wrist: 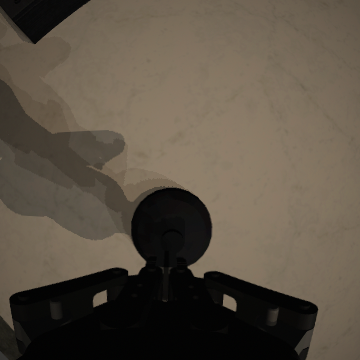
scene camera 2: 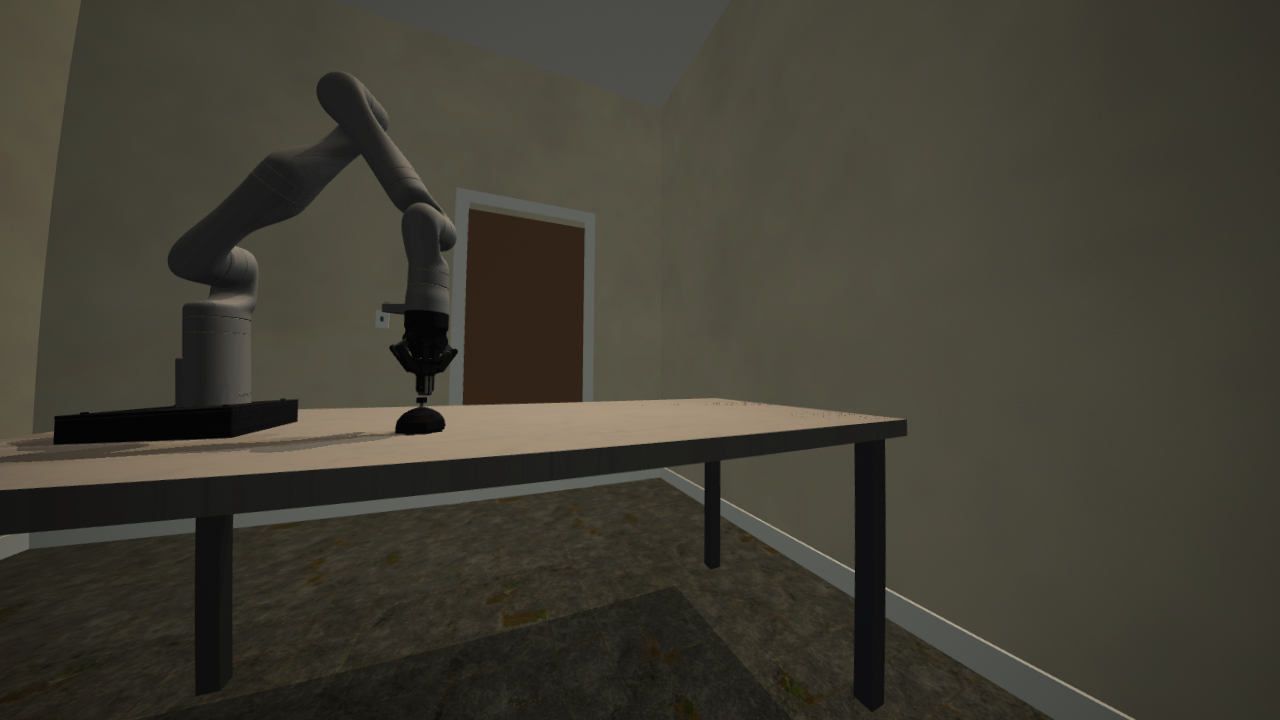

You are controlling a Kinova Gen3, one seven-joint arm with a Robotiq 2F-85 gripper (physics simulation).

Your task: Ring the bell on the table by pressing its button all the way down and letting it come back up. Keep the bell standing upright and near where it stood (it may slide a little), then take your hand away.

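Places are measured from the arm's base along level axes (x ahead, y left, z up), in metres.
Pixels of known places: gripper, fingertip midpoint: (wrist: 165,262) (scene camera 2: 424,395); arm's base, origin of the base link: (scene camera 2: 218,404).
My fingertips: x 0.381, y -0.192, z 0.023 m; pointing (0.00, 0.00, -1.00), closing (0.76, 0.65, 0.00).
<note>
Ahead of a thing's pixels: the offset from my fingertips to its middle. Level surfaces: height alone.
The black domed bell {0.007 m back, 0.014 m left, 0.038 m down} (scene camera 2: 419,421) (wrist: 171,215) stands upright on the table. Its small button {0.007 m back, 0.014 m left, 0.010 m down} (scene camera 2: 421,400) (wrist: 172,239) sticks up at the top of the dome, and part of it is hidden by the fingers in the wrist view. My gripper (scene camera 2: 425,392) (wrist: 165,262) is shut and empty and points straight down. Its fingertips are right above the button in the scene view, with at most a very thin gap. Whether they touch the button I cannot tell.
The table {0.071 m down} (scene camera 2: 626,425) carries the arm's black base (scene camera 2: 143,425) (wrist: 47,17) to the left of the bell. Shadows of the arm lie on the table top. A brown door (scene camera 2: 525,308) is in the wall behind the table.
</note>
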